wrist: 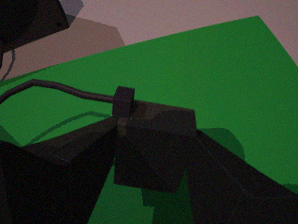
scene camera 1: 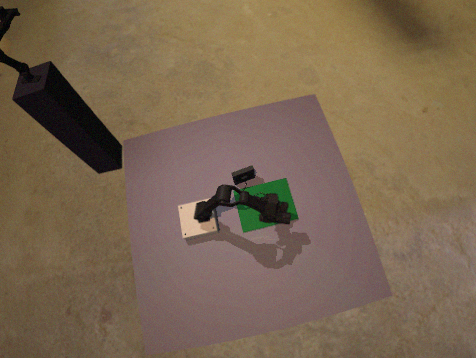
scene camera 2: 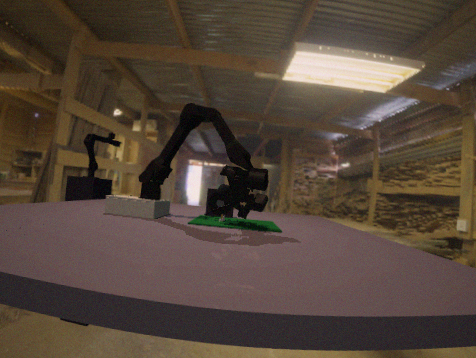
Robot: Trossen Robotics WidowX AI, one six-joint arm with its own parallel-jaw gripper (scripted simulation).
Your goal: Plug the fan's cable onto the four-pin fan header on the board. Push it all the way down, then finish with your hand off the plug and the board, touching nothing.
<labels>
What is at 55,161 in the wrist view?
My gripper.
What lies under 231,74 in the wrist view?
A green board.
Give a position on a green board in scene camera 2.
At 232,223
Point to a green board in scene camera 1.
At 280,187
</labels>
